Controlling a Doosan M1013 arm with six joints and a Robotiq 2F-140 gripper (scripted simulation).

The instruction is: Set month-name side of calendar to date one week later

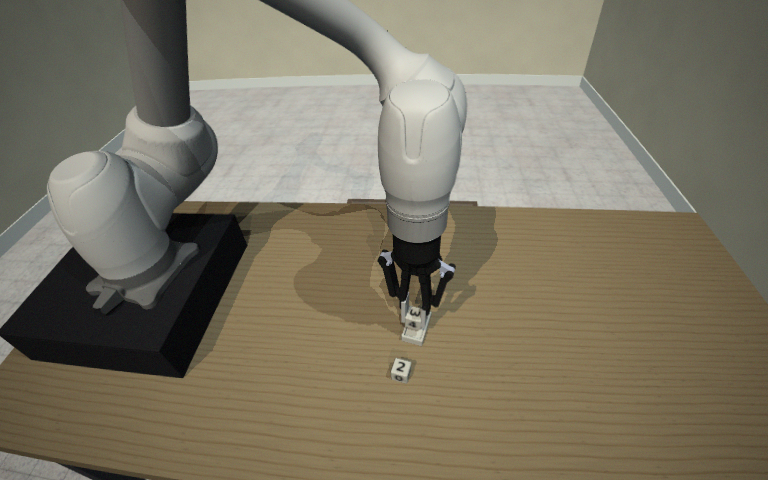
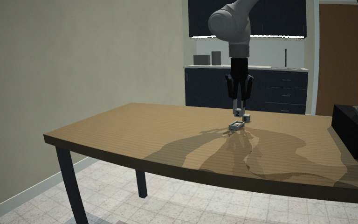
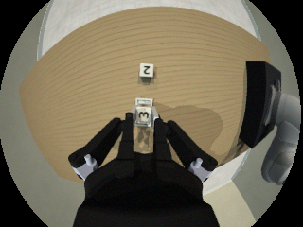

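Right now the white tray is 80 mm below my hand and 20 mm to the left of it.
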